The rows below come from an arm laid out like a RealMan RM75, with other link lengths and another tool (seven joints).
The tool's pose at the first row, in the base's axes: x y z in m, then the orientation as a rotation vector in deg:
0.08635, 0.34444, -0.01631, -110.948, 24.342, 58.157
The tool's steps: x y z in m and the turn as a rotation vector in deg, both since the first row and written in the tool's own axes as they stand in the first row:
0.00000, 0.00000, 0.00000, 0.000, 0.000, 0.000
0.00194, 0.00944, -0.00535, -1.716, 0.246, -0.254
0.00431, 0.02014, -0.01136, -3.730, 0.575, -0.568
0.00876, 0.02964, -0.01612, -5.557, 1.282, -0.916
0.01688, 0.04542, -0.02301, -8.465, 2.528, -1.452
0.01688, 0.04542, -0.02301, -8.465, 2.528, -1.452
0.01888, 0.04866, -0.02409, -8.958, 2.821, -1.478
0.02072, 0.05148, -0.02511, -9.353, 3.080, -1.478
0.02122, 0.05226, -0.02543, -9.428, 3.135, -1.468
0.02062, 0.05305, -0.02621, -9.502, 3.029, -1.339
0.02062, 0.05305, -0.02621, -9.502, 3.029, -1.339
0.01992, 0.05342, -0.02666, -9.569, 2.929, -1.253
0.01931, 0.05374, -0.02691, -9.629, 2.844, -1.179
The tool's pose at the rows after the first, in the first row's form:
0.08635, 0.34444, -0.01631, -110.948, 24.342, 58.157
0.08420, 0.33498, -0.02155, -112.625, 23.476, 58.434
0.08185, 0.32432, -0.02763, -114.614, 22.450, 58.701
0.08090, 0.31555, -0.03504, -116.657, 21.672, 58.504
0.07927, 0.30190, -0.04821, -119.972, 20.491, 58.056
0.07927, 0.30190, -0.04821, -119.972, 20.491, 58.056
0.07898, 0.29940, -0.05127, -120.581, 20.402, 57.940
0.07882, 0.29718, -0.05399, -121.083, 20.364, 57.836
0.07879, 0.29653, -0.05472, -121.182, 20.371, 57.817
0.07831, 0.29539, -0.05447, -121.185, 20.409, 58.033
0.07831, 0.29539, -0.05447, -121.185, 20.409, 58.033
0.07787, 0.29475, -0.05399, -121.185, 20.408, 58.212
0.07742, 0.29431, -0.05362, -121.188, 20.408, 58.366

